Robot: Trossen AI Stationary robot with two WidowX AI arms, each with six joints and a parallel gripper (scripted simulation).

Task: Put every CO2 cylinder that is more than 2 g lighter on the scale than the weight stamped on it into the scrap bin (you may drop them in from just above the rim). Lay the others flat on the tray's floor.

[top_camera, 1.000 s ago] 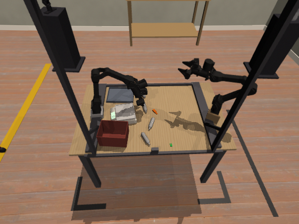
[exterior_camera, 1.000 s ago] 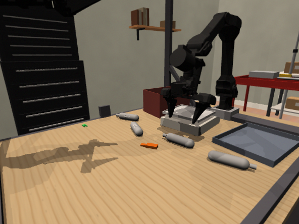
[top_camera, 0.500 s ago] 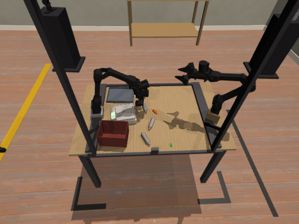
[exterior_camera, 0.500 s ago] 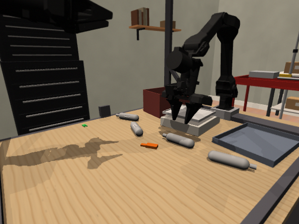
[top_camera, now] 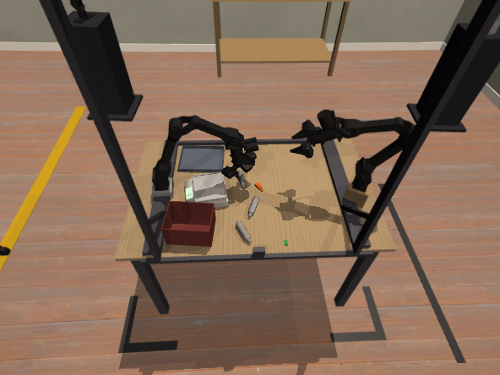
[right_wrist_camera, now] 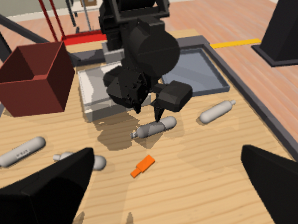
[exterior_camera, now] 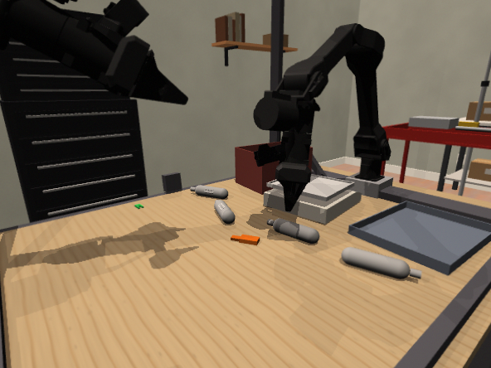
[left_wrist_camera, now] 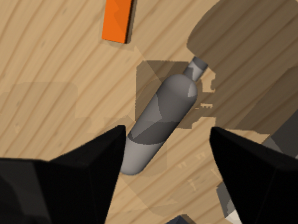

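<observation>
Now: the small orange piece 100 mm to the right of my left hand, 90 mm below it and 30 mm behind it. From my left hand the other things lie so: grey tray 220 mm to the left, 170 mm ahead, 90 mm below; small green piece 350 mm behind, 220 mm to the right, 90 mm below; red scrap bin 300 mm behind, 210 mm to the left, 60 mm below.
</observation>
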